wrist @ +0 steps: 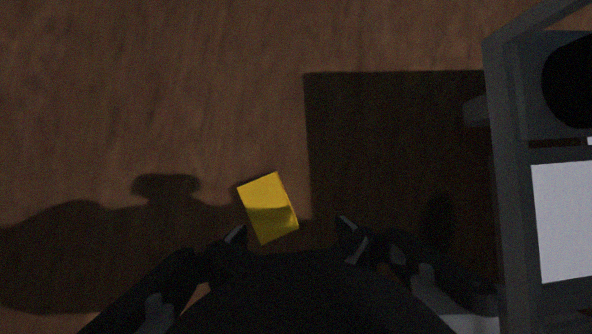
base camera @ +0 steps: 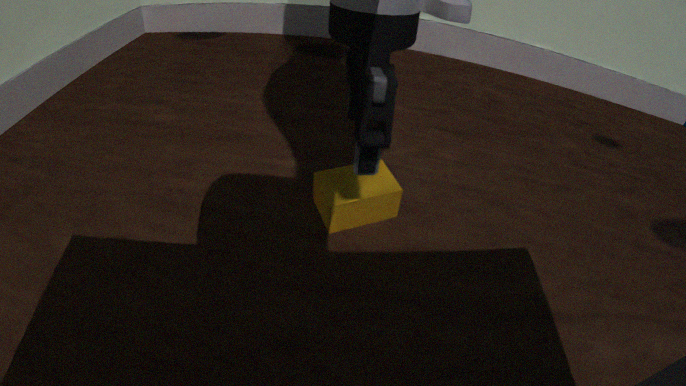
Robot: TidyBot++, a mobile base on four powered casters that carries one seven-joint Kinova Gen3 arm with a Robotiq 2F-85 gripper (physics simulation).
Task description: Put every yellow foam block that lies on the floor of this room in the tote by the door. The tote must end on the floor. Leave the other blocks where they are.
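Frame: origin at the arm's base, x ahead, y left, z up, level; millimetres.
Where they show: gripper, fingertip midpoint: [wrist: 292,230] [base camera: 360,143].
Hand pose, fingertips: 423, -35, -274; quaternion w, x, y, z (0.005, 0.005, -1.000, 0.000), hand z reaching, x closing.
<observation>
After its pixels a point has its place, as x, y, z.
A yellow foam block [base camera: 365,197] {426, -48, -352} [wrist: 267,207] {455, -42, -352} lies on the wooden floor, partly in shadow. My gripper [base camera: 367,170] {423, -35, -274} [wrist: 292,230] {423, -35, -274} points down and is open and empty. In the wrist view its fingertips stand apart on the left and right of the block's near end, with the block turned a little between them. In the base camera view one finger shows in front of the block's top, and the tips look to be above it. The tote does not show in these views.
My mobile base [wrist: 510,200] {151, -38, -295} stands at the right of the wrist view. A pale baseboard [base camera: 215,19] {1144, 318, -357} and green wall [base camera: 600,30] {932, -706, -212} run along the back and both sides in the base camera view. Dark shadows of the base and arm fall across the floor [base camera: 475,200] {473, -213, -397} [wrist: 150,100] {648, -229, -397}.
</observation>
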